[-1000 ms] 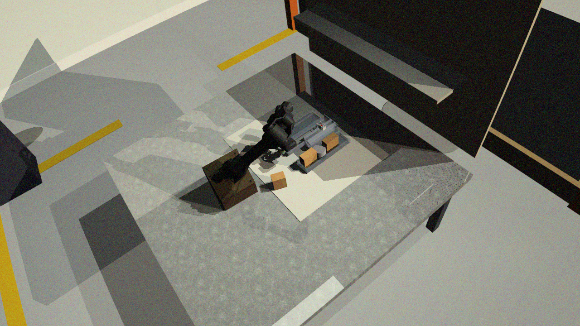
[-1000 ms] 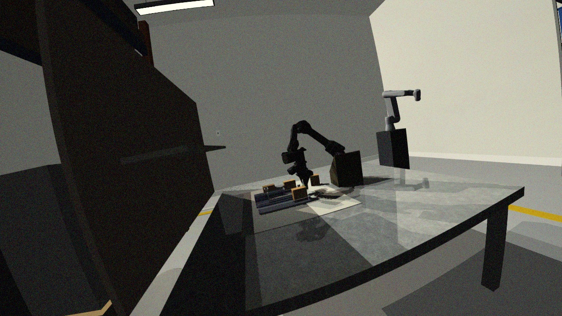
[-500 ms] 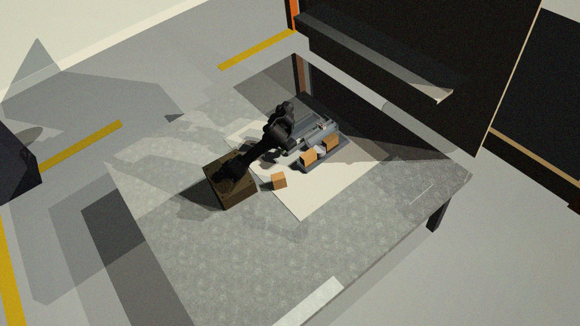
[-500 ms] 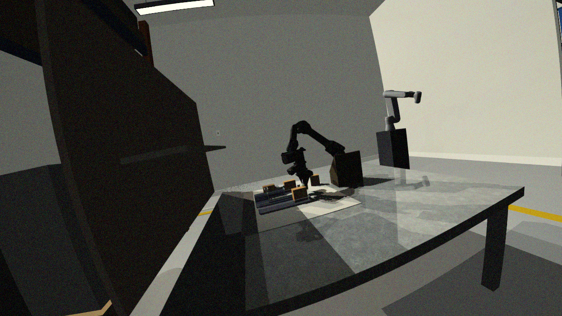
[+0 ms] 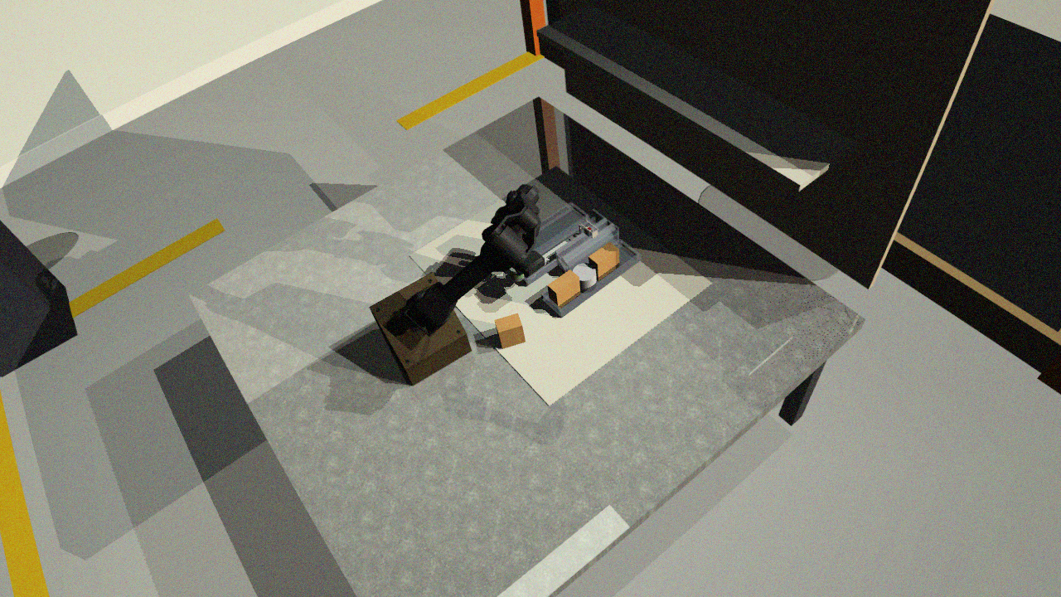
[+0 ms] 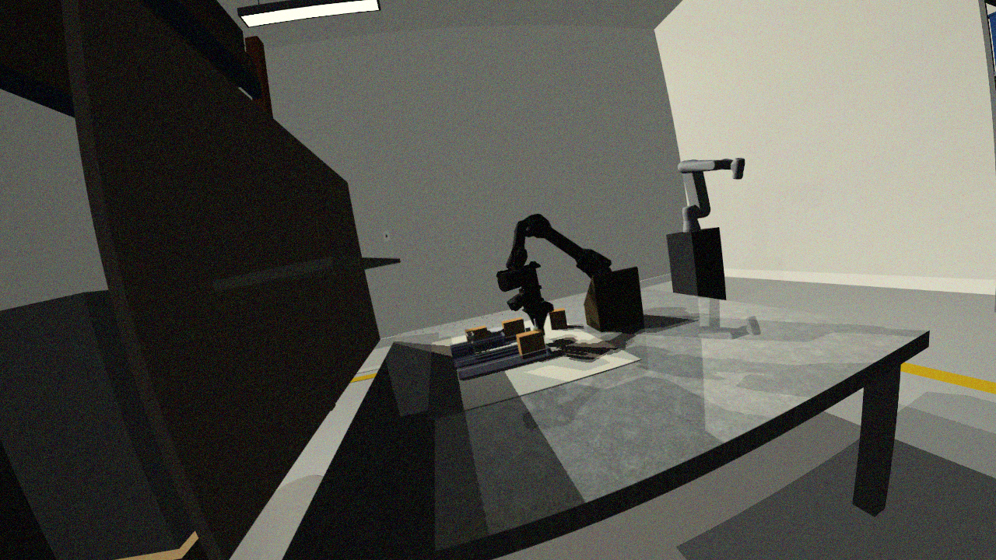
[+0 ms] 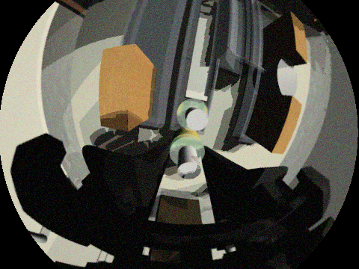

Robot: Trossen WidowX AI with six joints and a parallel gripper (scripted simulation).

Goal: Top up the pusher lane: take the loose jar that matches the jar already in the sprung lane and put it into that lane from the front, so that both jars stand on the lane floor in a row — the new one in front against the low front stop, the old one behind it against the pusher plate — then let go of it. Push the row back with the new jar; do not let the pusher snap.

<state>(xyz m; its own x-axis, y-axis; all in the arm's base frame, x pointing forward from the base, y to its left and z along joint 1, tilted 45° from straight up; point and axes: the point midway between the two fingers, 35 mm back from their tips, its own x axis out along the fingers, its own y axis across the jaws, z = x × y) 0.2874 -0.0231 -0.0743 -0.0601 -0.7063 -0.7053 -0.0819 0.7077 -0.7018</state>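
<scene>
The grey lane tray lies 18 cm ahead of my gripper tip, 3 cm below it and 2 cm to the right of it. From my gripper tip the other things lie so: grey cylinder (13 cm ahead, 12 cm to the right, 2 cm below).
</scene>
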